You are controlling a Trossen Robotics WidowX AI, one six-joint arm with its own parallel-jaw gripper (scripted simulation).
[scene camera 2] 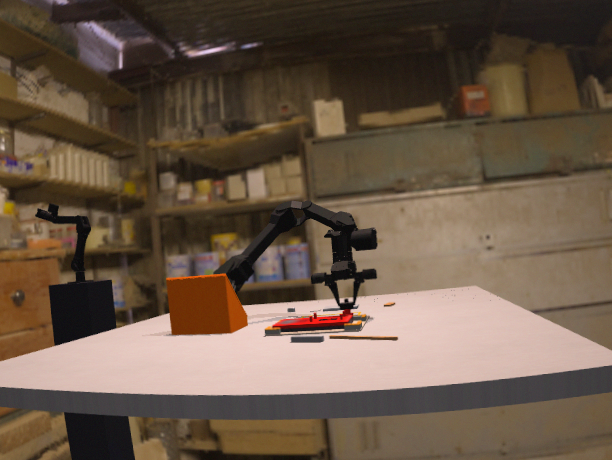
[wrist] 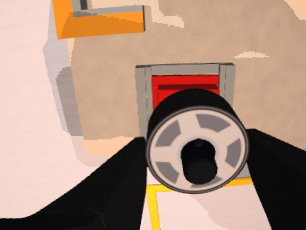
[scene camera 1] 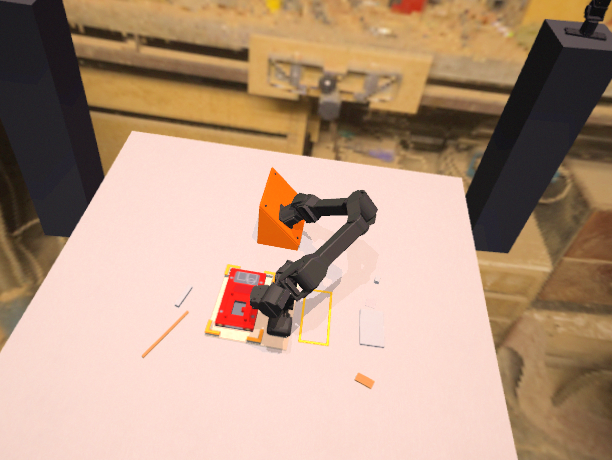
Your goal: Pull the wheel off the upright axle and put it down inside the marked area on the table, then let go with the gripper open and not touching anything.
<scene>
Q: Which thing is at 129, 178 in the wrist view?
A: The gripper.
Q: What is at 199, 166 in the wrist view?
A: An upright axle.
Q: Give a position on a red board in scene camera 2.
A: At 315, 323
</scene>
